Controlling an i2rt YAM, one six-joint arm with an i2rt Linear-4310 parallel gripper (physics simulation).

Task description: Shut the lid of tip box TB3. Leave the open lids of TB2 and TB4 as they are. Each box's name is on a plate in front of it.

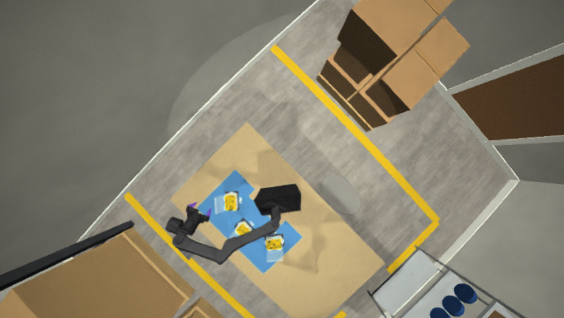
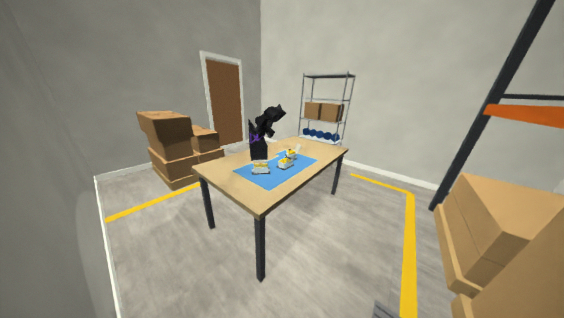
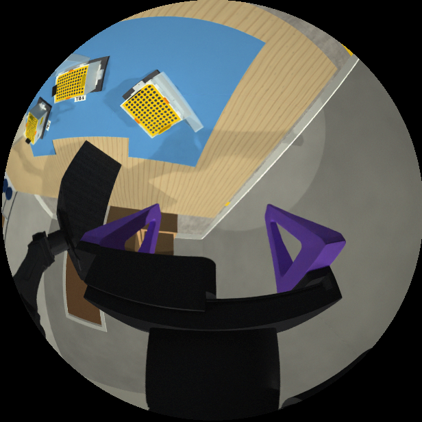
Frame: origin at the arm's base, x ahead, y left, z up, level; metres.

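Where they show: gripper, between the fingertips: [image 1: 203,205] [image 2: 253,142]; arm's base, origin of its link: [image 1: 274,207].
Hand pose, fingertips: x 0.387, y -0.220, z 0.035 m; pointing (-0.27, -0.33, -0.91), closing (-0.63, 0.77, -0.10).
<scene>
Things, the pixels of their centre, and the offset from my fingertips. "spot": a spot on its surface instead. Level surfaces: height alone.
- nearest tip box, a spot on its surface: [image 2: 260,167] spot: dx -0.005, dy +0.054, dz -0.228 m
- middle box, a spot on its surface: [image 2: 285,162] spot: dx +0.018, dy +0.291, dz -0.224 m
- third box, a spot on its surface: [image 2: 291,154] spot: dx +0.030, dy +0.342, dz -0.152 m
- blue mat, height of its surface: dz -0.300 m
- wooden table, height of its surface: dz -0.303 m
My gripper [image 1: 200,209] [image 2: 255,138] [image 3: 212,209] has purple fingers spread wide, open and empty, raised above the table and apart from the boxes. The nearest tip box [image 1: 230,202] [image 2: 260,167] [image 3: 151,110] holds a yellow rack; its clear lid [image 1: 219,204] [image 3: 181,102] is open to one side, and its name plate cannot be read. The middle box [image 1: 243,228] [image 2: 285,162] [image 3: 71,84] has a TB4 plate [image 3: 80,98] in front and a clear lid [image 3: 75,61] open. The third box [image 1: 274,243] [image 2: 291,154] [image 3: 32,126] has its lid [image 1: 274,256] [image 2: 298,148] open; its plate is too small to read.
The boxes stand on a blue mat [image 1: 264,264] [image 2: 270,182] [image 3: 215,60] on a wooden table [image 1: 345,260] [image 2: 225,177] [image 3: 290,55]. A black block [image 1: 280,197] [image 2: 259,150] [image 3: 92,175] stands beside the mat at the arm's base. Cardboard boxes [image 1: 395,25] [image 2: 170,137] stand away from the table.
</scene>
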